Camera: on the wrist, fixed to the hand. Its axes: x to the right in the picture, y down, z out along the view.
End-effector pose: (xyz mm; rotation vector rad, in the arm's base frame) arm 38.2 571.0 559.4 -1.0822 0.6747 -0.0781
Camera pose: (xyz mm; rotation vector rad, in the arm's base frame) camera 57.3 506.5 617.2 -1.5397 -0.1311 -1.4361
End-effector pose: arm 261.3 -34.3 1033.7 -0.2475 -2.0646 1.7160
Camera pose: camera 272.5 -26.3 1121.3 0.8749 -1.4342 0.5388
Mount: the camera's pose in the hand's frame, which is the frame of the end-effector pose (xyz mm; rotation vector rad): 12.5 -84.6 -23.6 -0.1591 0.1705 -1.5124
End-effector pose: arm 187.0 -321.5 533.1 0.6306 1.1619 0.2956
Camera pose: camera 161.7 -374.7 466.8 -0.5124 1.4574 -0.8537
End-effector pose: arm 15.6 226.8 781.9 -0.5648 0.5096 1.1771
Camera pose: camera 97.9 196.7 768.2 -0.9252 0.0233 -0.2825
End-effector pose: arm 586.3 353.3 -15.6 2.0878 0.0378 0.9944
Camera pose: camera 604.0 430.1 -56.3 1.2113 1.3327 0.1682
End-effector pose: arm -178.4 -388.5 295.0 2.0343 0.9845 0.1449
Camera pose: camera -230.0 -336.8 244.7 0.7225 2.2259 -0.4039
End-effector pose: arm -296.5 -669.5 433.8 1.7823 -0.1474 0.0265
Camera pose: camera -273.0 -630.0 357.9 1.3387 1.2778 -0.8747
